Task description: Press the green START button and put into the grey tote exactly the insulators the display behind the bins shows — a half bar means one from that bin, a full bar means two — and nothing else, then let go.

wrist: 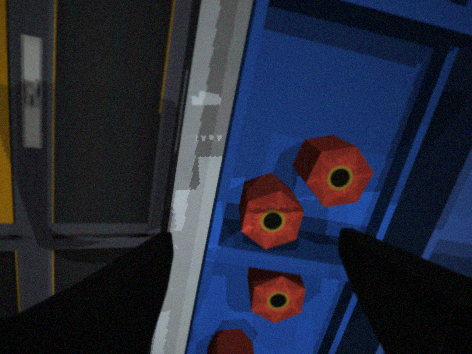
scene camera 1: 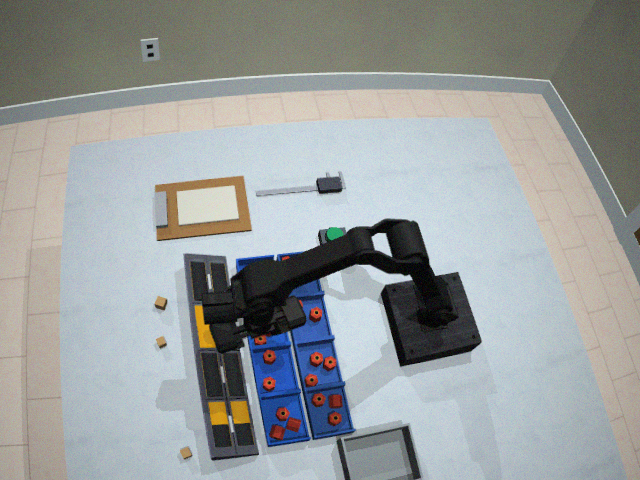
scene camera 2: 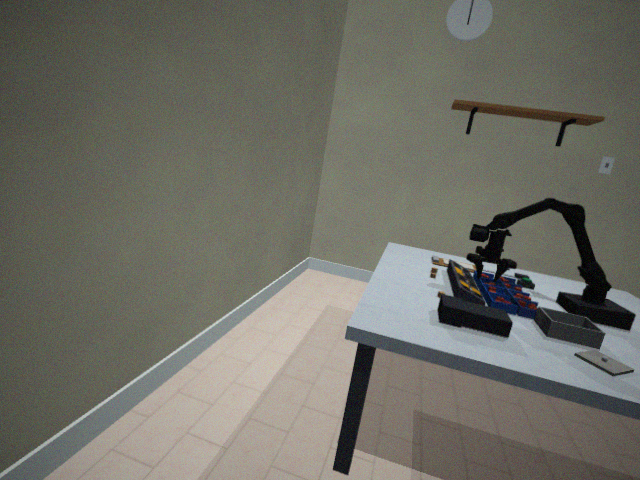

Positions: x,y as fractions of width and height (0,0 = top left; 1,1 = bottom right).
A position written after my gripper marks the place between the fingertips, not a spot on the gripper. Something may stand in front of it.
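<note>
With nothing held in it, my gripper (scene camera 1: 0.40,0.71) (wrist: 0.54,0.68) (scene camera 2: 0.76,0.58) is open. I see a display strip (scene camera 1: 0.38,0.94) (wrist: 0.07,0.67). There is also a grey tote (scene camera 1: 0.62,0.93), and I can see a grey bar tool (scene camera 1: 0.51,0.38) as well. A brown board with cream pad (scene camera 1: 0.34,0.43) is here too.
</note>
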